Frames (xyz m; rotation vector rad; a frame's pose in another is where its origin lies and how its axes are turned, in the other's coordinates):
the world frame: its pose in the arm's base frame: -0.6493 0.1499 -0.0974 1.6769 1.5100 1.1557
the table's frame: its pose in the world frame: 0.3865 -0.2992 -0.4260 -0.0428 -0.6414 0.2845
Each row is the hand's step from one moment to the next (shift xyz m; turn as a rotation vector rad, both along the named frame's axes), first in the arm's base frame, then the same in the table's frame.
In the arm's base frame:
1: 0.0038 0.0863 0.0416 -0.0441 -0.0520 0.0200
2: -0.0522 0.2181 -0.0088 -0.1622 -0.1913 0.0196
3: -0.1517 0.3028 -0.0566 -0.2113 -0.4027 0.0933
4: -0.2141 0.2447 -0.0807 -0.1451 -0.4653 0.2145
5: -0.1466 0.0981 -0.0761 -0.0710 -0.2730 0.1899
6: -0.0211 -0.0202 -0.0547 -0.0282 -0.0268 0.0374
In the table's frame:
1: 0.0744 -0.0005 -0.0604 -0.0647 0.0243 -0.0166
2: 0.1334 -0.1178 -0.1368 -0.2455 0.0440 -0.0329
3: 0.1293 -0.2272 -0.2226 -0.4280 0.1798 -0.0047
4: 0.0423 -0.2435 -0.2261 -0.4175 0.3304 0.0087
5: -0.0272 -0.1547 -0.1107 -0.2271 0.2524 -0.0184
6: -0.0364 -0.0444 0.0234 -0.0329 0.0335 -0.0266

